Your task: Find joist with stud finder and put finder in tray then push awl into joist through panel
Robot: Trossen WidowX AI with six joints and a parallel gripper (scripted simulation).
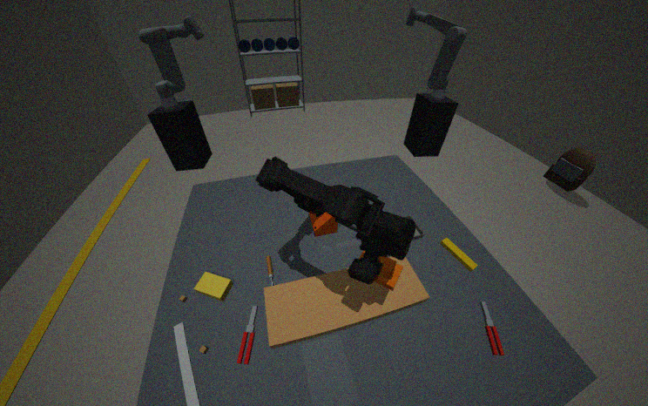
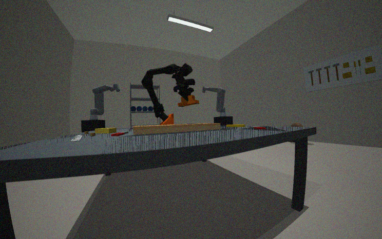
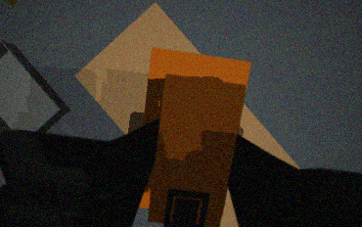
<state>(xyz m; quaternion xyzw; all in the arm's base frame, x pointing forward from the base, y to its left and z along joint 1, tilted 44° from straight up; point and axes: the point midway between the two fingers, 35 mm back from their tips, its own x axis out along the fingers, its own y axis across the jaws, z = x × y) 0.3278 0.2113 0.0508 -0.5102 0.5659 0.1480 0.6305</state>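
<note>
Right now my gripper tip is 2 cm to the left of the orange stud finder, 2 cm below it and 2 cm past it. From my gripper tip the other things lie so: awl (34 cm to the right, 18 cm below, 11 cm behind); then indicator window (3 cm to the right, 3 cm above, 2 cm behind); then grey tray (26 cm behind, 21 cm to the left, 17 cm below).
</note>
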